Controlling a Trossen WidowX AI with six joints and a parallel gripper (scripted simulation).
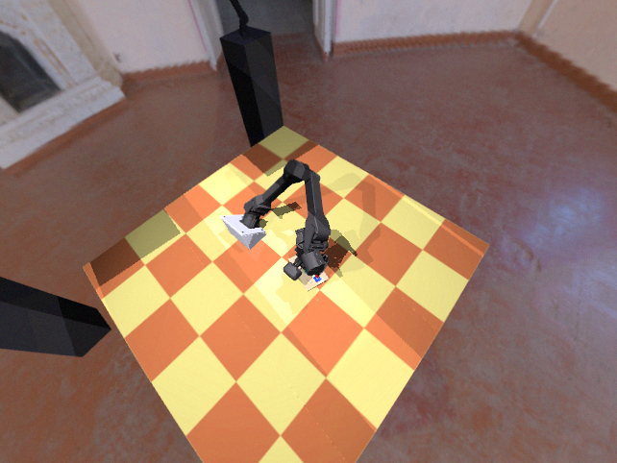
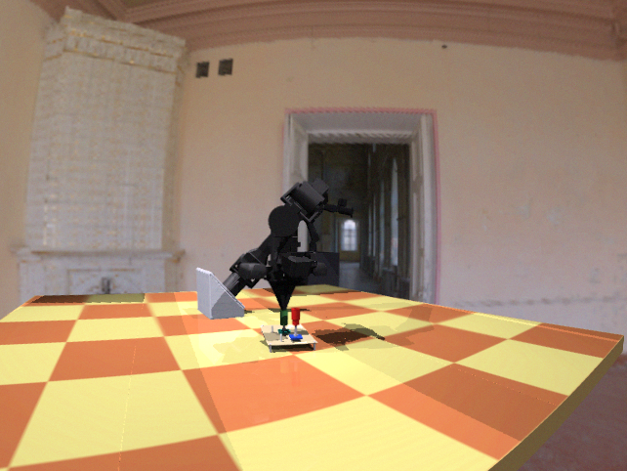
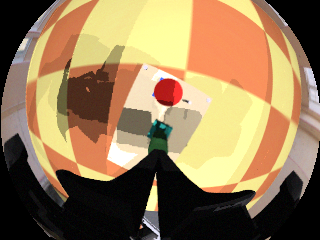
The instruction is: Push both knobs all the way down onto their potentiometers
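Right now the green knob is 20 mm below my gripper tip. Also, from my gripper tip: red knob 50 mm ahead, 10 mm below.
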